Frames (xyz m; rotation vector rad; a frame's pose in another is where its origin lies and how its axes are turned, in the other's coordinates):
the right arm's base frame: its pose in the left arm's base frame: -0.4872 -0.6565 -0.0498 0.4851 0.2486 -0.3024
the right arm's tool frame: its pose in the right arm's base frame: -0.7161 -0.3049 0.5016 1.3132 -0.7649 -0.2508
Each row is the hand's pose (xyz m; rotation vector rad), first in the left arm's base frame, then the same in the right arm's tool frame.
Working: the left arm's base frame: its pose in the right arm's tool frame: -0.1145 -0.6206 -1.4817 -1.5770 0.7111 0.8691

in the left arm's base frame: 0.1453 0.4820 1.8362 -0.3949 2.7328 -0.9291
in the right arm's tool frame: -0.7146 1.1055 -2.0159 1.6668 -0.8442 2.0288
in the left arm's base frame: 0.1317 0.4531 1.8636 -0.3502 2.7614 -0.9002
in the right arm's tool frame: -0.7023 1.1373 -1.9913 1.6289 -0.8867 2.0444
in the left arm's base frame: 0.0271 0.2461 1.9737 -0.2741 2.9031 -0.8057
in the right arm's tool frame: -0.6052 1.2803 -1.8015 1.4525 -0.9654 2.0604
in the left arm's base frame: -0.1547 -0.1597 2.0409 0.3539 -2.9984 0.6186
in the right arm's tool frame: -0.3793 1.4147 -1.4365 1.2268 -0.9630 1.9575
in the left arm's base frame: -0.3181 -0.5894 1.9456 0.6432 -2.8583 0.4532
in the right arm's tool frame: -0.0989 1.3934 -1.0606 1.1591 -0.8378 1.7421
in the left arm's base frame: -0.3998 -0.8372 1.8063 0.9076 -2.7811 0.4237
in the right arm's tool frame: 0.0826 1.2983 -0.8473 1.2172 -0.7154 1.5831
